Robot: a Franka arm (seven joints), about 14 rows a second.
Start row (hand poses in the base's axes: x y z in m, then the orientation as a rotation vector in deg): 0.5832 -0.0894 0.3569 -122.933 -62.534 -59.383
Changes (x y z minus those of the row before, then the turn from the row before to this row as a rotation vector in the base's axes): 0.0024 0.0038 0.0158 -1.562 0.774 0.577; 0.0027 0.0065 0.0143 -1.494 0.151 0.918; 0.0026 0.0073 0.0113 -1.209 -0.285 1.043; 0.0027 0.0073 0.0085 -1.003 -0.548 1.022; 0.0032 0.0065 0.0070 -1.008 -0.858 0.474; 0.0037 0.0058 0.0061 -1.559 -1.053 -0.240; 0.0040 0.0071 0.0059 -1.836 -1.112 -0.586; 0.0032 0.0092 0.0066 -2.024 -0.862 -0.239; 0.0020 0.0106 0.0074 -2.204 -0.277 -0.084; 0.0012 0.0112 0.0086 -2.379 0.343 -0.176; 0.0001 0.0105 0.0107 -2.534 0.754 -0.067; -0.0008 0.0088 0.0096 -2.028 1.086 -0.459; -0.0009 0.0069 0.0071 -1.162 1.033 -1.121; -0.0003 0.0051 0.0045 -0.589 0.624 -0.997; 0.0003 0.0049 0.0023 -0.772 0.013 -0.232; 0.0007 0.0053 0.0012 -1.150 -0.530 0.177
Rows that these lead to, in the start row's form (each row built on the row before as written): 0.5856 -0.0856 0.3727 -123.942 -63.887 -57.674; 0.5883 -0.0791 0.3870 -124.445 -65.807 -56.559; 0.5909 -0.0718 0.3983 -124.495 -67.842 -56.000; 0.5936 -0.0645 0.4068 -124.318 -69.828 -55.834; 0.5968 -0.0580 0.4138 -124.499 -71.432 -56.255; 0.6005 -0.0522 0.4199 -125.633 -72.853 -56.964; 0.6045 -0.0451 0.4258 -127.248 -74.182 -57.759; 0.6077 -0.0359 0.4324 -128.754 -75.902 -58.032; 0.6097 -0.0253 0.4398 -130.374 -77.688 -57.419; 0.6109 -0.0141 0.4484 -132.316 -79.278 -55.930; 0.6110 -0.0036 0.4591 -134.322 -80.940 -53.753; 0.6102 0.0052 0.4687 -136.347 -81.652 -51.441; 0.6093 0.0121 0.4758 -138.329 -80.978 -49.759; 0.6090 0.0172 0.4803 -139.725 -80.121 -48.860; 0.6093 0.0221 0.4826 -140.504 -80.449 -48.510; 0.6100 0.0274 0.4838 -141.141 -81.704 -48.611
